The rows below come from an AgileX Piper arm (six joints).
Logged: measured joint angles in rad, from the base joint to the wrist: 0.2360 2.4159 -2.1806 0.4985 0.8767 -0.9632; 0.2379 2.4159 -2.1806 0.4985 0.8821 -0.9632; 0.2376 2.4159 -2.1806 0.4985 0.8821 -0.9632; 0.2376 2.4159 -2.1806 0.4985 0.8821 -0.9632; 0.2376 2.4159 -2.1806 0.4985 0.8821 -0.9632; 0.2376 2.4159 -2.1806 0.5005 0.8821 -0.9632; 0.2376 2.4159 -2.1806 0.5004 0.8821 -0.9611; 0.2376 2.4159 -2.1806 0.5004 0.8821 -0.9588; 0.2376 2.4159 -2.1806 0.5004 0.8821 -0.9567; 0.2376 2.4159 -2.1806 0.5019 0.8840 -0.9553; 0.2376 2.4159 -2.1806 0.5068 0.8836 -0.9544; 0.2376 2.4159 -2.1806 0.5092 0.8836 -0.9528; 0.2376 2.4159 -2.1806 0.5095 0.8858 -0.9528; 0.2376 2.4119 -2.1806 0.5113 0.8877 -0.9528; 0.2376 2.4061 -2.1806 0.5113 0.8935 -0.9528; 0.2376 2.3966 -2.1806 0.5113 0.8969 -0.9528; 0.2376 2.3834 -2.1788 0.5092 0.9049 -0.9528; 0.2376 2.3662 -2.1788 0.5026 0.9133 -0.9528; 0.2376 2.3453 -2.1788 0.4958 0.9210 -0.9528; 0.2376 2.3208 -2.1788 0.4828 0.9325 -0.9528; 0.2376 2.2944 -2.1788 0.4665 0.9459 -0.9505; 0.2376 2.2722 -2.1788 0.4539 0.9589 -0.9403; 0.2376 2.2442 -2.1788 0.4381 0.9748 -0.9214; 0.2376 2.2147 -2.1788 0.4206 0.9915 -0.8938
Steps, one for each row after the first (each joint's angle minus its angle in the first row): 0.0019 0.0000 0.0000 0.0000 0.0054 0.0000; 0.0016 0.0000 0.0000 0.0000 0.0054 0.0000; 0.0016 0.0000 0.0000 0.0000 0.0054 0.0000; 0.0016 0.0000 0.0000 0.0000 0.0054 0.0000; 0.0016 0.0000 0.0000 0.0020 0.0054 0.0000; 0.0016 0.0000 0.0000 0.0019 0.0054 0.0021; 0.0016 0.0000 0.0000 0.0019 0.0054 0.0044; 0.0016 0.0000 0.0000 0.0019 0.0054 0.0065; 0.0016 0.0000 0.0000 0.0034 0.0073 0.0079; 0.0016 0.0000 0.0000 0.0083 0.0069 0.0088; 0.0016 0.0000 0.0000 0.0107 0.0069 0.0104; 0.0016 0.0000 0.0000 0.0110 0.0091 0.0104; 0.0016 -0.0040 0.0000 0.0128 0.0110 0.0104; 0.0016 -0.0098 0.0000 0.0128 0.0168 0.0104; 0.0016 -0.0193 0.0000 0.0128 0.0202 0.0104; 0.0016 -0.0325 0.0018 0.0107 0.0282 0.0104; 0.0016 -0.0497 0.0018 0.0041 0.0366 0.0104; 0.0016 -0.0706 0.0018 -0.0027 0.0443 0.0104; 0.0016 -0.0951 0.0018 -0.0157 0.0558 0.0104; 0.0016 -0.1215 0.0018 -0.0320 0.0692 0.0127; 0.0016 -0.1437 0.0018 -0.0446 0.0822 0.0229; 0.0016 -0.1717 0.0018 -0.0604 0.0981 0.0418; 0.0016 -0.2012 0.0018 -0.0779 0.1148 0.0694
